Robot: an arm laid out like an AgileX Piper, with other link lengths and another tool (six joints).
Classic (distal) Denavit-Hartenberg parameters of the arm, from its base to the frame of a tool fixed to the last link. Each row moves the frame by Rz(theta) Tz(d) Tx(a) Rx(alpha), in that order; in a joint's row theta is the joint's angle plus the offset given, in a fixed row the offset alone. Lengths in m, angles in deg.
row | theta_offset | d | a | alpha
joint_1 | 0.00 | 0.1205 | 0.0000 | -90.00
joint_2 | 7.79 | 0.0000 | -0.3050 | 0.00
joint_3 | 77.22 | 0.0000 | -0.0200 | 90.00
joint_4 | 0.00 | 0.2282 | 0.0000 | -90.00
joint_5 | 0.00 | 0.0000 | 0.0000 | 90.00
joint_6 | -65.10 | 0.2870 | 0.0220 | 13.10
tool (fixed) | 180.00 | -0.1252 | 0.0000 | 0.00
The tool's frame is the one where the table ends.
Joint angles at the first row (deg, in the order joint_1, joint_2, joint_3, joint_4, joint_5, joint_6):
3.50, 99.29, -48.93, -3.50, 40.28, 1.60
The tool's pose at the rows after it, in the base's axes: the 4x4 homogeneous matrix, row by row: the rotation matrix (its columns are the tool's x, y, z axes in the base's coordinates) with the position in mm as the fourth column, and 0 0 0 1 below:
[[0.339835 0.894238 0.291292 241.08], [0.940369 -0.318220 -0.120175 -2.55], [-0.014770 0.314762 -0.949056 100.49], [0 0 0 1]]
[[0.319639 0.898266 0.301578 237.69], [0.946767 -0.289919 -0.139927 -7.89], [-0.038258 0.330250 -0.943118 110.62], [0 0 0 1]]
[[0.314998 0.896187 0.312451 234.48], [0.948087 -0.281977 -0.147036 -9.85], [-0.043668 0.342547 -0.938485 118.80], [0 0 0 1]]
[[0.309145 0.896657 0.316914 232.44], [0.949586 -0.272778 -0.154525 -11.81], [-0.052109 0.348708 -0.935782 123.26], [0 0 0 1]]
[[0.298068 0.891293 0.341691 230.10], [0.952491 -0.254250 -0.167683 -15.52], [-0.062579 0.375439 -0.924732 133.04], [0 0 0 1]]
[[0.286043 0.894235 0.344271 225.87], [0.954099 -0.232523 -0.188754 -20.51], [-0.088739 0.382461 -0.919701 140.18], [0 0 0 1]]
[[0.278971 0.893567 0.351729 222.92], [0.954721 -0.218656 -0.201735 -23.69], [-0.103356 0.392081 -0.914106 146.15], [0 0 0 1]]
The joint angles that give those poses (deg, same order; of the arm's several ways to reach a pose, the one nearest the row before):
3.49, 98.55, -48.93, -4.35, 40.97, 1.60
3.50, 96.49, -49.05, -6.42, 42.80, 1.66
3.49, 94.65, -49.04, -7.05, 44.06, 1.66
3.49, 93.68, -49.04, -7.73, 44.86, 1.66
3.50, 91.44, -49.04, -9.11, 45.78, 1.66
3.49, 89.95, -49.05, -10.89, 47.38, 1.78
3.50, 88.64, -49.04, -11.98, 48.41, 1.78

